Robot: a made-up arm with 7 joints.
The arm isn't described. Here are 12 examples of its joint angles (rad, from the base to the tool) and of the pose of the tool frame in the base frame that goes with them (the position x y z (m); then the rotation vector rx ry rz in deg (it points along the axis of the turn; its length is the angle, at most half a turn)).
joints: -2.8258 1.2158 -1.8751 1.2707 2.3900 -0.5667 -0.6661
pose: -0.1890 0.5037 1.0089 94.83 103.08 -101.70
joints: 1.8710 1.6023 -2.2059 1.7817 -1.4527 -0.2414 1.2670
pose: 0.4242 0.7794 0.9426 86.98 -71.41 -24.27
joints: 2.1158 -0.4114 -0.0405 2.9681 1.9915 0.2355 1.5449
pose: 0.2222 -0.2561 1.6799 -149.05 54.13 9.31
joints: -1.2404 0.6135 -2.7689 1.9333 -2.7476 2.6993 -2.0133
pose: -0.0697 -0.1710 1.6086 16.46 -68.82 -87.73
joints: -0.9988 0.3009 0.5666 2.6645 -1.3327 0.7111 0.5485
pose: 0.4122 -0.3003 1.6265 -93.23 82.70 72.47
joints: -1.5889 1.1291 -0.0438 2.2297 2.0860 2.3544 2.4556
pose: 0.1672 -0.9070 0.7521 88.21 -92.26 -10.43
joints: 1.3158 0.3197 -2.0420 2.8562 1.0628 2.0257 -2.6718
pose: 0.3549 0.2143 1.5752 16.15 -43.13 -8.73
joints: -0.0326 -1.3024 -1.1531 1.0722 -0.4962 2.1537 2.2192
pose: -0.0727 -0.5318 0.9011 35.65 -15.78 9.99
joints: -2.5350 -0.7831 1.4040 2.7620 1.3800 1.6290 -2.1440
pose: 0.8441 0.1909 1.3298 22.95 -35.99 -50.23
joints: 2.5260 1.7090 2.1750 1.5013 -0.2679 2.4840 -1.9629
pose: -0.5502 -0.2773 0.9671 69.33 -19.23 -117.63
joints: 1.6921 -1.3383 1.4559 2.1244 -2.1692 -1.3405 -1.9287
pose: -0.3335 -0.6946 0.6629 -4.46 36.73 -31.19
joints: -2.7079 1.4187 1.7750 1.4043 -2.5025 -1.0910 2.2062
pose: 0.0480 -0.5458 1.0062 -129.15 -59.75 83.59
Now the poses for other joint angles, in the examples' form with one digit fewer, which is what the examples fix.
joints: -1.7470 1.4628 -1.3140 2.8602 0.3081 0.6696 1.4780
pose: -0.292 -0.994 0.777 -32.8 63.7 7.0
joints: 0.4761 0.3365 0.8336 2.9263 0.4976 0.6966 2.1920
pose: 0.276 0.236 1.700 67.2 -115.5 62.9
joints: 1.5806 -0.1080 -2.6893 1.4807 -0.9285 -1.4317 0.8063
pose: 0.372 -0.517 1.237 147.5 -20.3 -72.1
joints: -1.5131 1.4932 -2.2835 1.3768 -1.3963 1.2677 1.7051
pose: -0.522 -0.323 1.288 -114.1 -124.6 45.4
